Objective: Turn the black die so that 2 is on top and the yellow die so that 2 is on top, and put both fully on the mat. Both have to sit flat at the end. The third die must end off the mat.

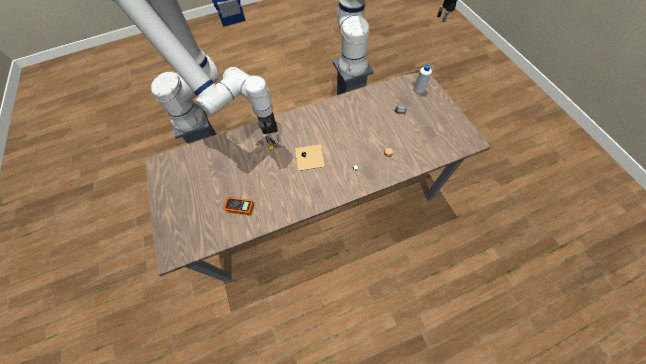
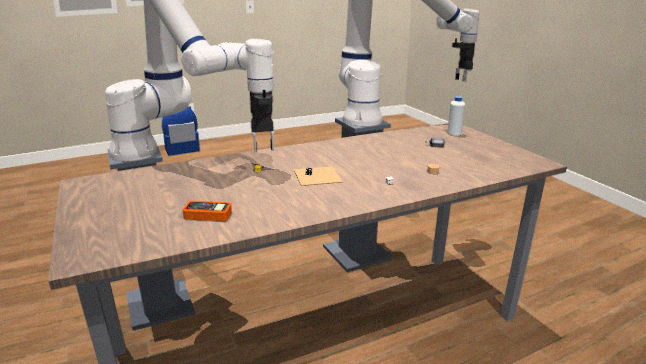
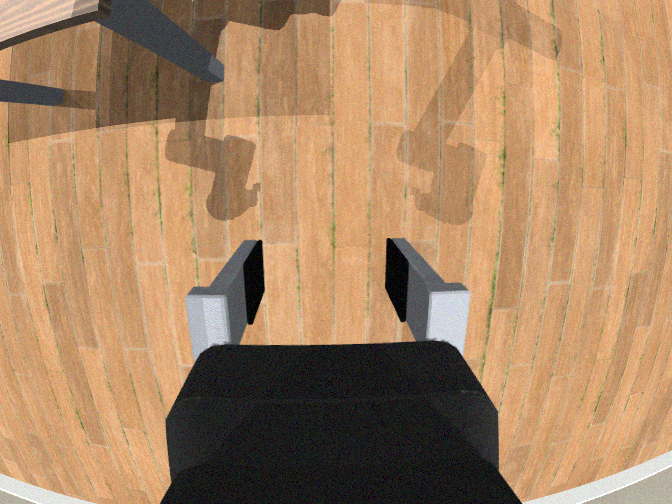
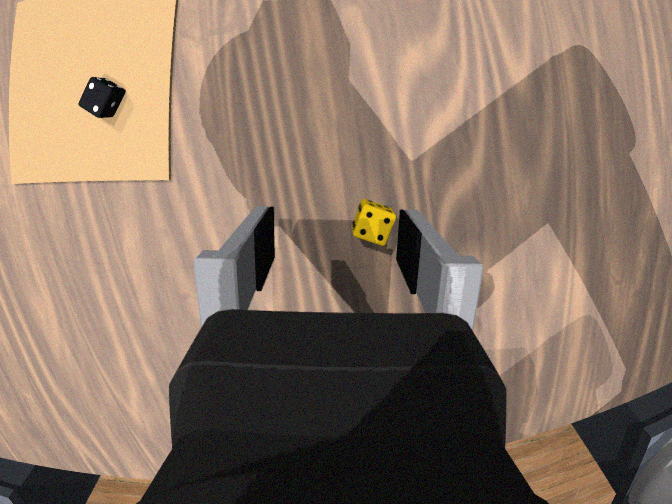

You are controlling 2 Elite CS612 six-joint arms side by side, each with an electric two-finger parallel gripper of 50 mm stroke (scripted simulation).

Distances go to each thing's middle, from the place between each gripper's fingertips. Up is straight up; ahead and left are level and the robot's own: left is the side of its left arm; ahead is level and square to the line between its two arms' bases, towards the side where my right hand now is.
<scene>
I see my right gripper (image 2: 264, 150) 90 mm above the yellow die (image 4: 373, 222), 20 mm to the left of it and 20 mm past it. The rest, counted from my right hand: black die (image 4: 101, 97): 130 mm to the left, 90 mm ahead, 80 mm below; tan mat (image 4: 56, 140): 150 mm to the left, 120 mm ahead, 100 mm below.
I see the tan mat 1110 mm to the right of my left hand, 530 mm ahead of it and 170 mm below it. The rest, counted from my left hand: black die: 1130 mm to the right, 510 mm ahead, 160 mm below; then yellow die: 1280 mm to the right, 400 mm ahead, 170 mm below.
</scene>
